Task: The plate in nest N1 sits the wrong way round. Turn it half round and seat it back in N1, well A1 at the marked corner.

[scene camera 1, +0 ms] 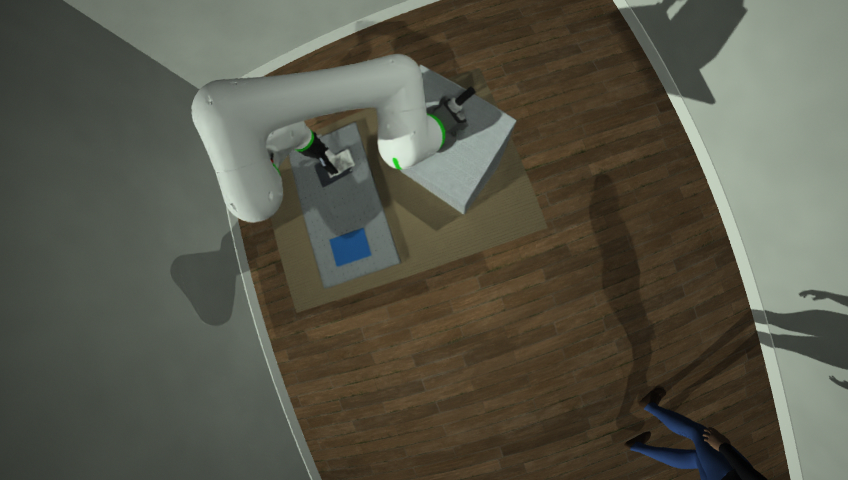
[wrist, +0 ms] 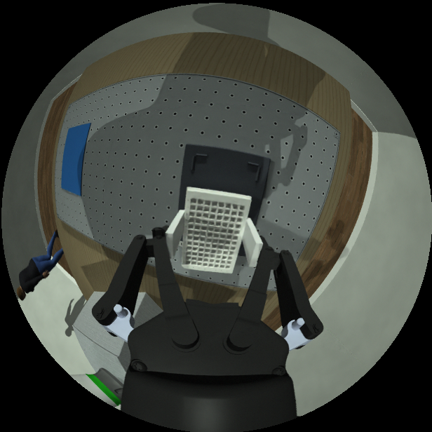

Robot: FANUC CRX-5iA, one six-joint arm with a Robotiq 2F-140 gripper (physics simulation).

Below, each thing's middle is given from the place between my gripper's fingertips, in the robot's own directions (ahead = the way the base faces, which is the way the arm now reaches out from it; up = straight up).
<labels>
The dark nest (wrist: 223, 169) lies 2 cm below my hand and 2 cm ahead of it. Round my hand: white well plate (wrist: 214, 220): 2 cm behind; then blue rectangle (scene camera 1: 352, 246): 37 cm to the left, 9 cm ahead, 3 cm below.
</labels>
